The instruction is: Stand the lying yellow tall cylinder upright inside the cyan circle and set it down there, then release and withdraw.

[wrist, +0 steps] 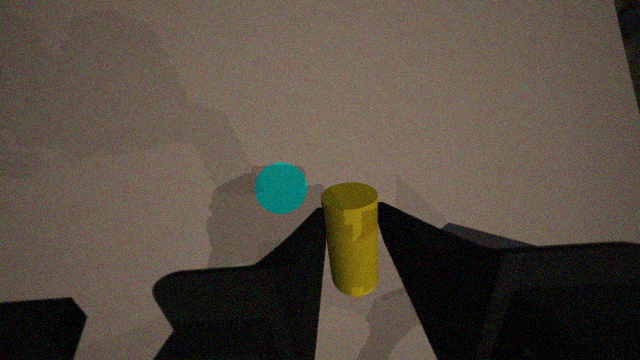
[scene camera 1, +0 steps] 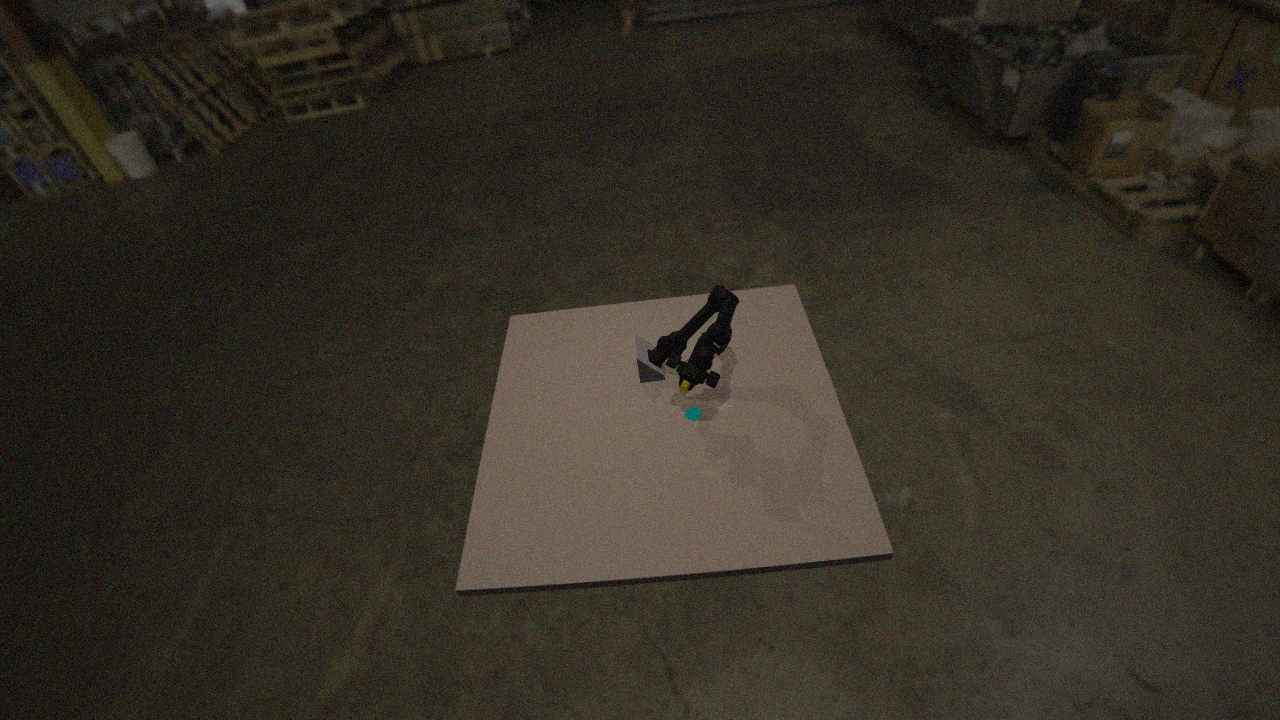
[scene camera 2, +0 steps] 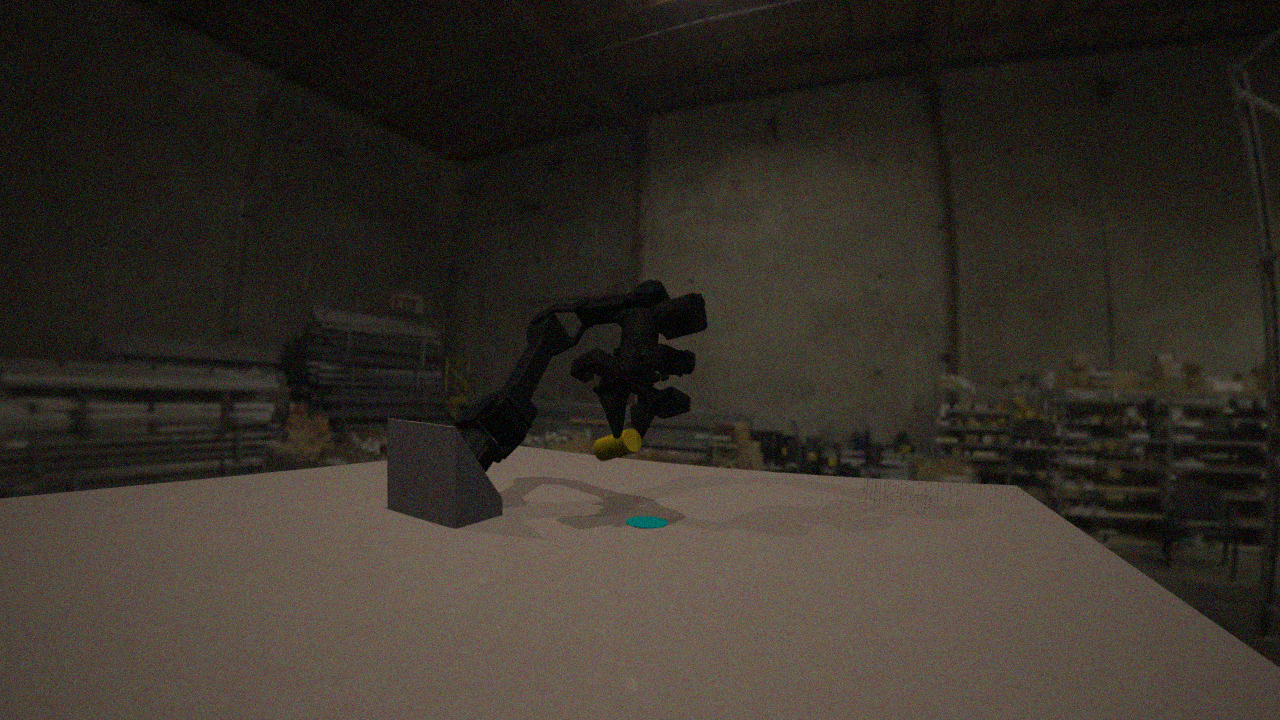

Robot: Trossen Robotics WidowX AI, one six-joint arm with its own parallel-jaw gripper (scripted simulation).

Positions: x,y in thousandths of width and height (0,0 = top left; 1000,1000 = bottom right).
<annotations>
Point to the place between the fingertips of my gripper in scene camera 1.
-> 535,540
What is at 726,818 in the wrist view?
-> My gripper.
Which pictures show my gripper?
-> The wrist view, scene camera 1 and scene camera 2: all of them.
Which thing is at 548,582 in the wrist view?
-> A yellow tall cylinder.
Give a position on a cyan circle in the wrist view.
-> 438,524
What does my gripper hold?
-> A yellow tall cylinder.
</annotations>
